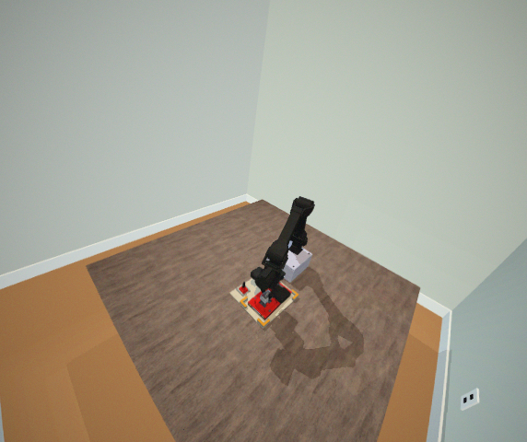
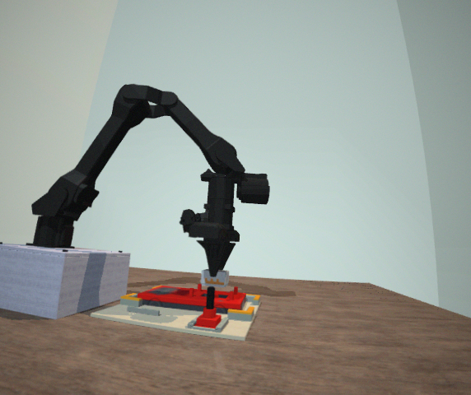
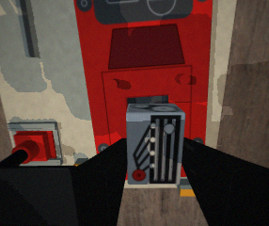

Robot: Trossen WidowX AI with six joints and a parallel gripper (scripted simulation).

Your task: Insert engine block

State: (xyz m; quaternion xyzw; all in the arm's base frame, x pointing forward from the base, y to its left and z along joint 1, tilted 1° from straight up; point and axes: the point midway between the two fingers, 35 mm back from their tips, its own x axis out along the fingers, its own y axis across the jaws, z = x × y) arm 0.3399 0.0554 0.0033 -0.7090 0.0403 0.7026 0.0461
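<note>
Now: the engine block 1 cm below my gripper tip. Round my gripper tip: black post (13 cm to the right, 3 cm below, 1 cm ahead).
</note>
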